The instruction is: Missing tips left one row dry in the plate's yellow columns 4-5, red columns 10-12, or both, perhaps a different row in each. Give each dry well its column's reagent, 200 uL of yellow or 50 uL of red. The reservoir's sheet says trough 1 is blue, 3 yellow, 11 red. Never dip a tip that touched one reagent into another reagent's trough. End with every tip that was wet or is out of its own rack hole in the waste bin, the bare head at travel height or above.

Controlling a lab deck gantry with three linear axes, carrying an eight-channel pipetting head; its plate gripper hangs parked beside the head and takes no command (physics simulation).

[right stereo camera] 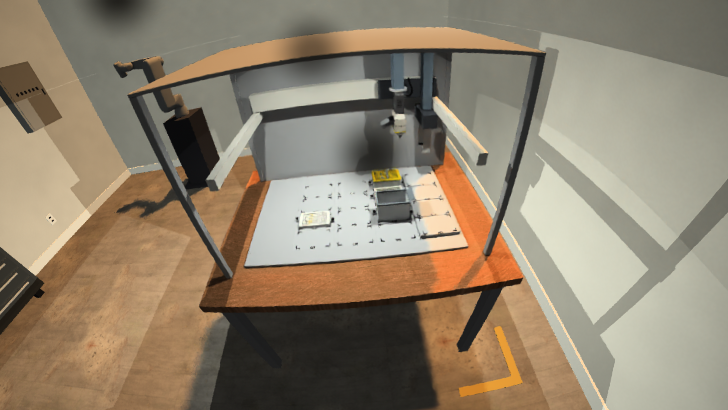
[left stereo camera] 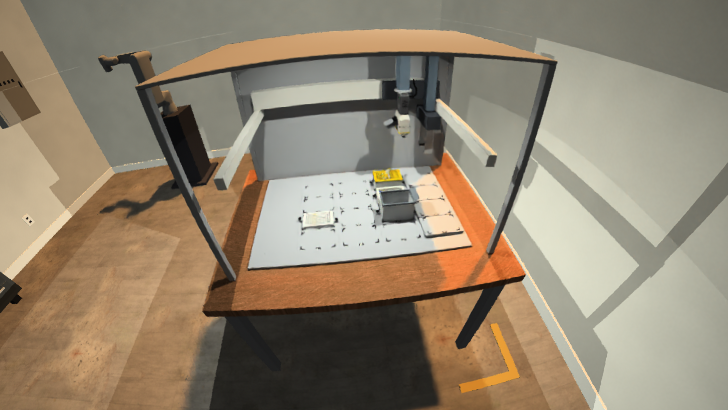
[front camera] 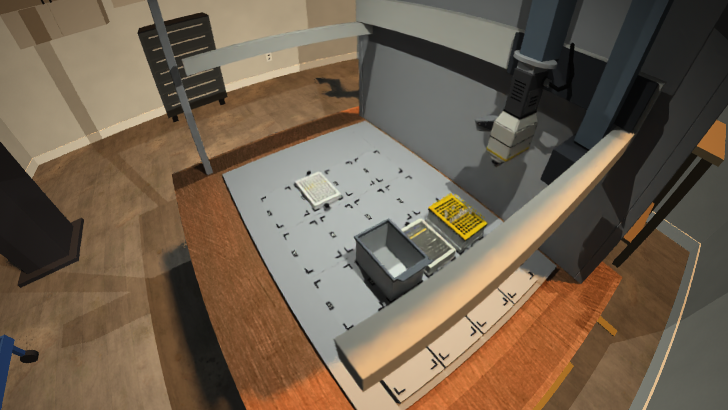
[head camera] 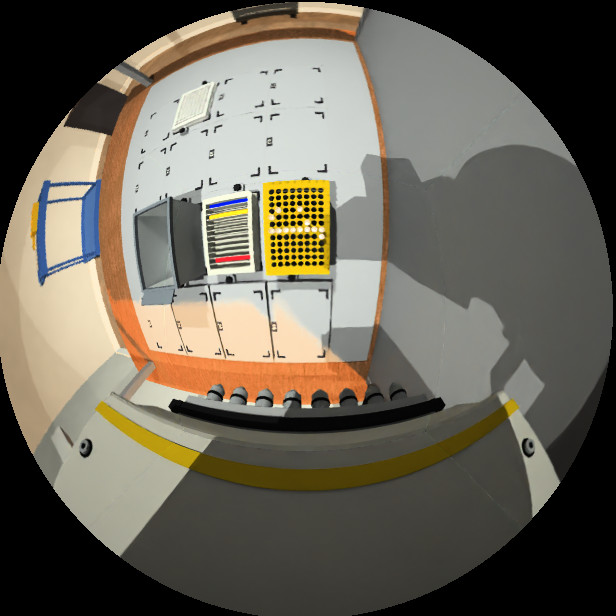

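The pipetting head point(front camera: 511, 134) point(left stereo camera: 403, 123) point(right stereo camera: 399, 123) hangs high at the back right; its grey nozzles point(head camera: 291, 397) show bare in the head view. The plate gripper point(front camera: 560, 162) point(left stereo camera: 429, 119) point(right stereo camera: 426, 118) hangs beside it, fingers too unclear to judge. The white plate point(front camera: 319, 189) point(head camera: 194, 106) point(left stereo camera: 318, 219) point(right stereo camera: 314, 219) lies at the deck's left; individual wells are too small to read. The yellow tip rack point(front camera: 471, 232) point(head camera: 266, 247) point(left stereo camera: 387, 174) point(right stereo camera: 386, 175) holds one row of pale tips and several scattered ones. The reservoir point(head camera: 253, 235) shows blue, yellow and red troughs.
The tall grey waste bin point(front camera: 374, 269) point(head camera: 188, 244) point(left stereo camera: 397, 211) point(right stereo camera: 393, 211) stands beside the reservoir, on the side away from the tip rack. Rails point(front camera: 478, 264) point(left stereo camera: 466, 133) run along the deck's sides. Posts point(left stereo camera: 185, 183) stand at the table's front corners.
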